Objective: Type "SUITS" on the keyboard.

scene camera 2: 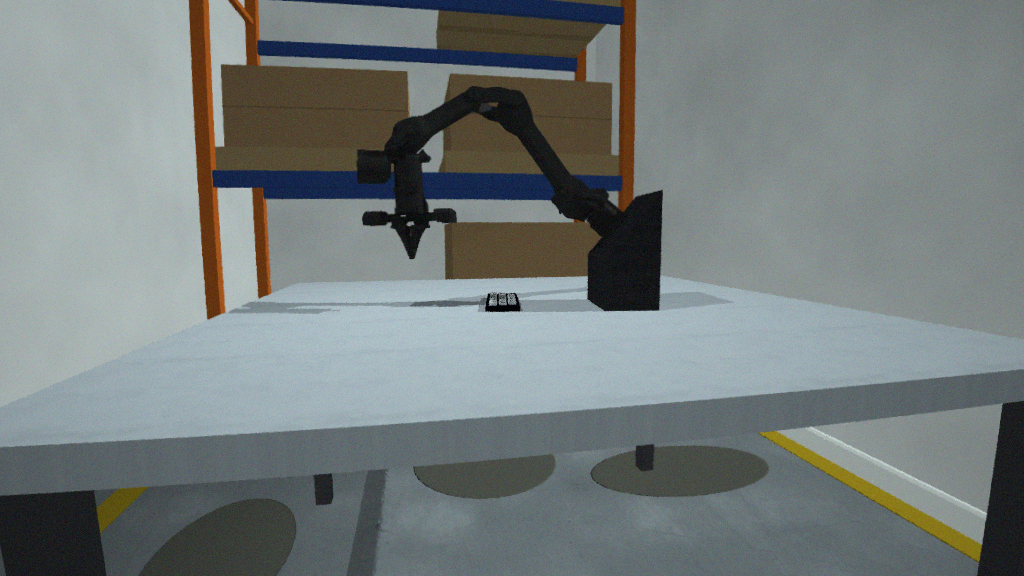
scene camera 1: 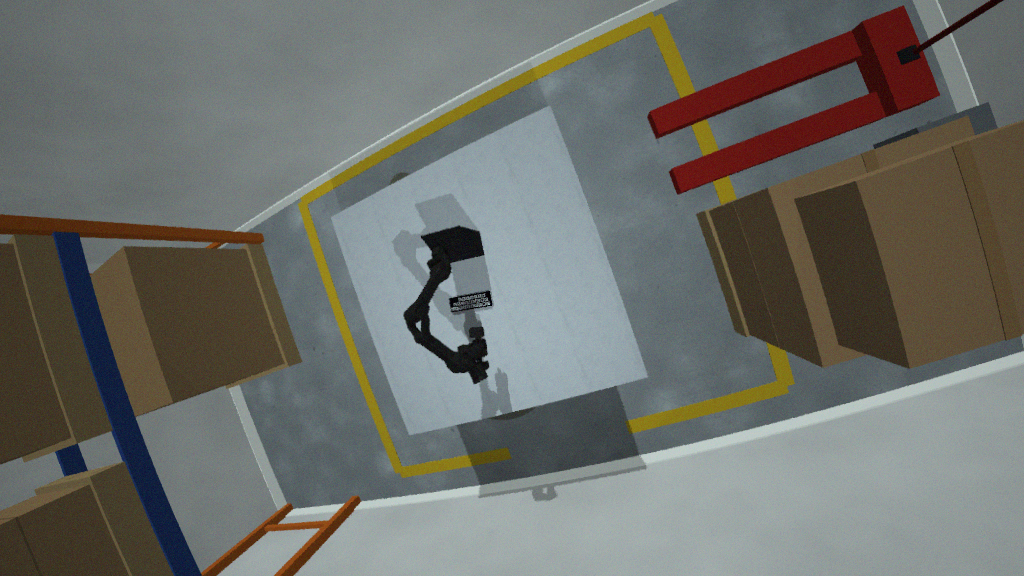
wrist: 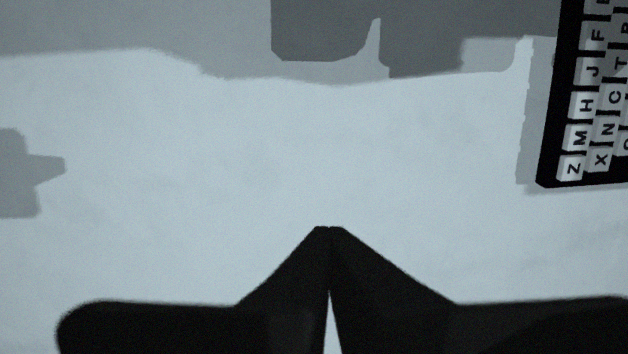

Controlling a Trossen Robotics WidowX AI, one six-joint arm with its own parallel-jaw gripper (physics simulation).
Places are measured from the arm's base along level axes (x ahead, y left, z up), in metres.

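Pixels of known places: gripper, fingertip midpoint: [scene camera 2: 412, 259] [scene camera 1: 485, 342] [wrist: 327, 239]; arm's base, origin of the base link: [scene camera 2: 615, 226] [scene camera 1: 440, 248].
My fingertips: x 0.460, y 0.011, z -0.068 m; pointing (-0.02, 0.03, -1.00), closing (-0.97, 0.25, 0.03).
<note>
Ahead of a thing's pixels: the offset from my fingertips to its middle. Level surfaces: height alone.
A small black keyboard @[0.199 m back, 0.039 m right, 0.100 m down] [scene camera 1: 470, 301] [scene camera 2: 502, 302] [wrist: 552, 120] with pale letter keys lies flat on the table. In the wrist view part of it shows at the upper right, with the keys Z @[0.162 m back, 0.048 m left, 0.094 m down] [wrist: 570, 168], M, H, J, F and X, N, C, T readable; the rest is cut off by the frame's edge. The S, U and I keys cannot be made out. My gripper [scene camera 2: 411, 256] [wrist: 327, 239] is shut and empty, fingertips together and pointing down. It hangs well above the table, off to the side of the keyboard away from the arm's base.
The pale table @[0.108 m down] [scene camera 1: 565, 286] [scene camera 2: 458, 372] carries the arm's black base [scene camera 1: 458, 242] [scene camera 2: 626, 257] beyond the keyboard. Shadows of the arm lie across the table. A rack [scene camera 2: 206, 157] with cartons, stacked boxes [scene camera 1: 895, 272] and a red pallet jack [scene camera 1: 780, 143] stand around the table.
</note>
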